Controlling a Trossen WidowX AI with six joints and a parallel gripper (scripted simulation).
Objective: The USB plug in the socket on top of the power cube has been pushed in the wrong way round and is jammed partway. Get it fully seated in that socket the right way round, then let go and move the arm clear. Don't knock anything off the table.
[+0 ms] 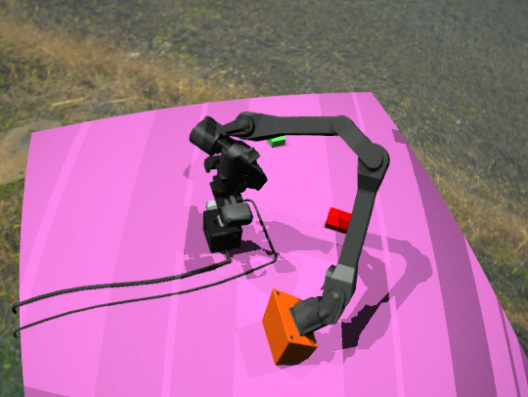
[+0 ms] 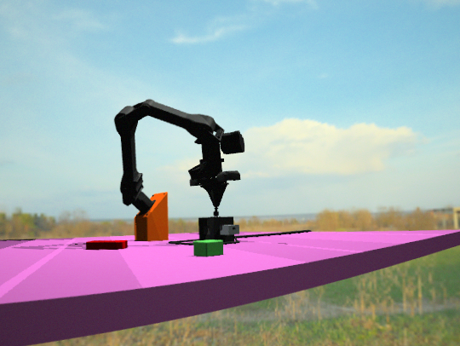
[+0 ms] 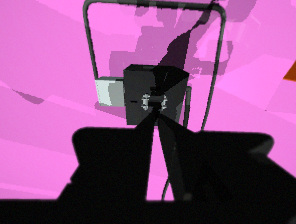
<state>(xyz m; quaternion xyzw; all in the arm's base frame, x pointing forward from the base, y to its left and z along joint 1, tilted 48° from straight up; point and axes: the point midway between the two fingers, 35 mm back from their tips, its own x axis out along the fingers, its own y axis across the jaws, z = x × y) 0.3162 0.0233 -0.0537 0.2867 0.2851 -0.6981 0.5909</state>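
My gripper tip is 2 cm above the USB plug. Also, from my gripper tip: green block: 29 cm ahead, 27 cm to the right, 9 cm below; then red block: 6 cm behind, 33 cm to the right, 10 cm below.
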